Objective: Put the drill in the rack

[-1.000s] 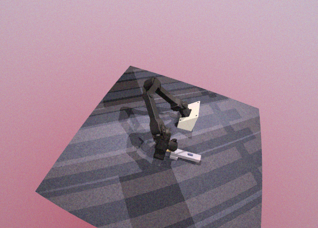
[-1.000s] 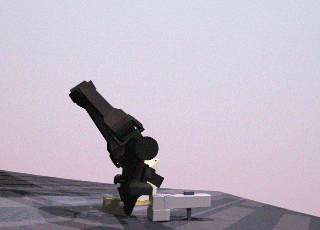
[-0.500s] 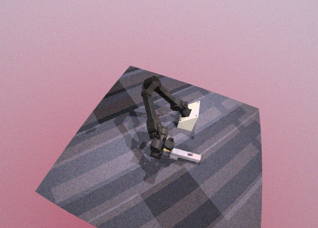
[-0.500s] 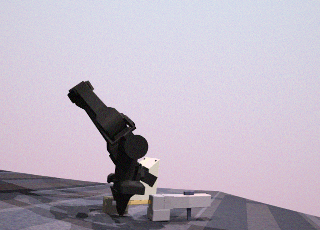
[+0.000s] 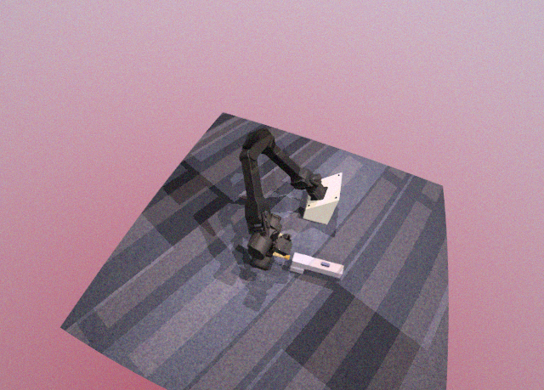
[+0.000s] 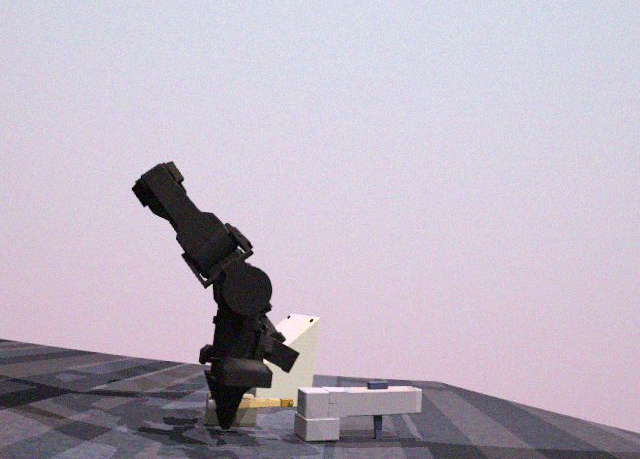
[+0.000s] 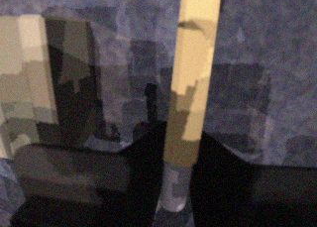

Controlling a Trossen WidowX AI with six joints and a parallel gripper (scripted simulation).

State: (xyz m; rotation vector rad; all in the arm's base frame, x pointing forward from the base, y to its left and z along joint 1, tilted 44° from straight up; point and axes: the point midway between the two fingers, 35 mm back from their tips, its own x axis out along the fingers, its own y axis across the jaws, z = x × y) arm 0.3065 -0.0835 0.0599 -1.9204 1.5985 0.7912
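My gripper tip is now 40 mm to the right of the drill and 40 mm below it. Also, from my gripper tip: pale housing block 20 mm behind, 190 mm to the left, 40 mm above; then tan block 80 mm behind, 20 mm to the left, 10 mm above; then dark blue key 20 mm behind, 220 mm to the left, 40 mm above.
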